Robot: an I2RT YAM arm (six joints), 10 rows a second.
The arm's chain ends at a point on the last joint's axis. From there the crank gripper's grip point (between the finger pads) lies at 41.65 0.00 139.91 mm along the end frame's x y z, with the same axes.
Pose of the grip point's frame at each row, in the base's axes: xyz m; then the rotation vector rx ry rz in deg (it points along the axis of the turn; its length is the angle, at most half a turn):
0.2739 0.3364 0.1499 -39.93 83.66 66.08
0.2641 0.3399 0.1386 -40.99 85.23 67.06
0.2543 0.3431 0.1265 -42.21 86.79 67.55
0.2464 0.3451 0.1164 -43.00 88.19 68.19
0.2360 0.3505 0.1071 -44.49 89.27 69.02
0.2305 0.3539 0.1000 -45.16 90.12 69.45
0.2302 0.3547 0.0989 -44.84 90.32 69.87
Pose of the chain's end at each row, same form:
0.2295 0.2007 0.1802 -39.93 83.66 66.08
0.2235 0.2038 0.1723 -40.99 85.23 67.06
0.2169 0.2071 0.1640 -42.21 86.79 67.55
0.2118 0.2091 0.1568 -43.00 88.19 68.19
0.2055 0.2145 0.1503 -44.49 89.27 69.02
0.2021 0.2180 0.1451 -45.16 90.12 69.45
0.2023 0.2186 0.1437 -44.84 90.32 69.87

